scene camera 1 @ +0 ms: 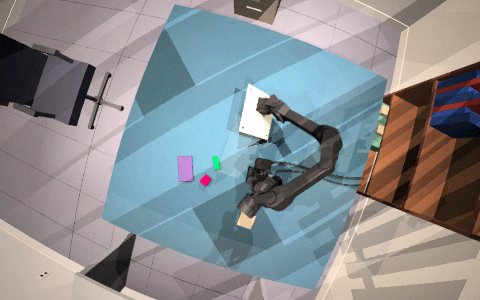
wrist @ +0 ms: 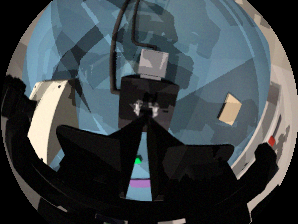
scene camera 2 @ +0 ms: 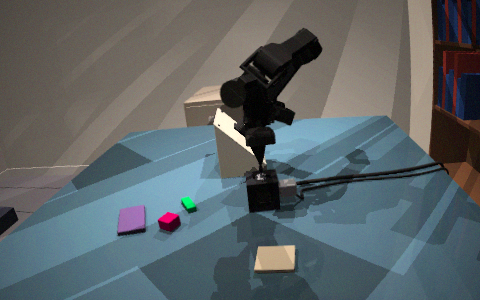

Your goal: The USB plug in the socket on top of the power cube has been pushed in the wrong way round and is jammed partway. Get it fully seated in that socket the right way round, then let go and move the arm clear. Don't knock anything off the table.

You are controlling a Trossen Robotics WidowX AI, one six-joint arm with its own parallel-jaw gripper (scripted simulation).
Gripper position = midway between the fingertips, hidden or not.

My gripper [scene camera 2: 260,161] holds a USB plug. Further things: a cream tile [scene camera 2: 269,259], a purple slab [scene camera 2: 131,219] and a black power cube [scene camera 2: 263,195].
My gripper is seen too in the wrist view [wrist: 145,121].
